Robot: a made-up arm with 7 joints.
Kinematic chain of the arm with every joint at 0, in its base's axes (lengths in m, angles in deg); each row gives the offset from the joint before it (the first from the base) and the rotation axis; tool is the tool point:
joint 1: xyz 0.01 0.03 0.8 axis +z
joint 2: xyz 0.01 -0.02 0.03 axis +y
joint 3: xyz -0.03 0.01 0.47 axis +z
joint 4: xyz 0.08 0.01 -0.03 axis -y
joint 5: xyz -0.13 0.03 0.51 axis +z
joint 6: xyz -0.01 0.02 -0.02 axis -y
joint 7: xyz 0.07 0.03 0 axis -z
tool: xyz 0 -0.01 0.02
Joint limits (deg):
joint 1: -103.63..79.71
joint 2: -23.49..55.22
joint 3: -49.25..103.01
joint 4: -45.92..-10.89
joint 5: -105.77..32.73
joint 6: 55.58..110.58
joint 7: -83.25..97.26
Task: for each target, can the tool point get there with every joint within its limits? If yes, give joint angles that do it. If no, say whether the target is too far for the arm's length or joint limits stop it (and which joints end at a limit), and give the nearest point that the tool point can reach.
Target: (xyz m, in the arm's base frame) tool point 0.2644 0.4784 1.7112
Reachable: yes | joints 42.08 25.75 41.69 -20.74 -25.85 64.29 20.51
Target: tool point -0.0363 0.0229 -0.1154
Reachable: no: joint limits stop it (at a limit: joint 1, joint 2, joint 4, joint 5, joint 6, joint 7) | nearest point -0.2396 -0.8823 0.9966 | short by 1.448 m
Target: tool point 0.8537 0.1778 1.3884
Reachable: yes | joints 8.70 47.67 -22.41 -22.63 -34.70 100.40 31.98
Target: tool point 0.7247 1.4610 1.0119
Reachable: no: too far | nearest point 0.4556 0.9221 1.0781 | short by 0.606 m
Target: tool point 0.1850 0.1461 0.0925
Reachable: no: joint limits stop it (at a limit: joint 2, joint 4, joint 5, joint 6, joint 7) | nearest point 0.7980 0.5528 0.9963 | short by 1.165 m
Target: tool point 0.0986 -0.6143 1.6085
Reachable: yes | joints -76.98 25.05 -23.04 -29.83 -63.56 71.17 8.17
